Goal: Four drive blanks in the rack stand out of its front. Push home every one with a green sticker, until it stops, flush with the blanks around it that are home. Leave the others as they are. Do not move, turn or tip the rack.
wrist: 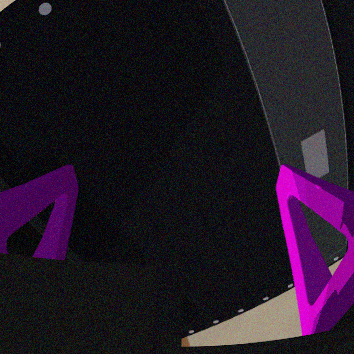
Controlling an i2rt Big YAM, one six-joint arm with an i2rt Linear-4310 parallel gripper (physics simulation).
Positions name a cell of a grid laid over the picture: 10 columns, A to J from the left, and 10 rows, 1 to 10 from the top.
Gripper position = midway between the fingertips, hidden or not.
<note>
In view: the gripper (E5) and a rack (E4).
</note>
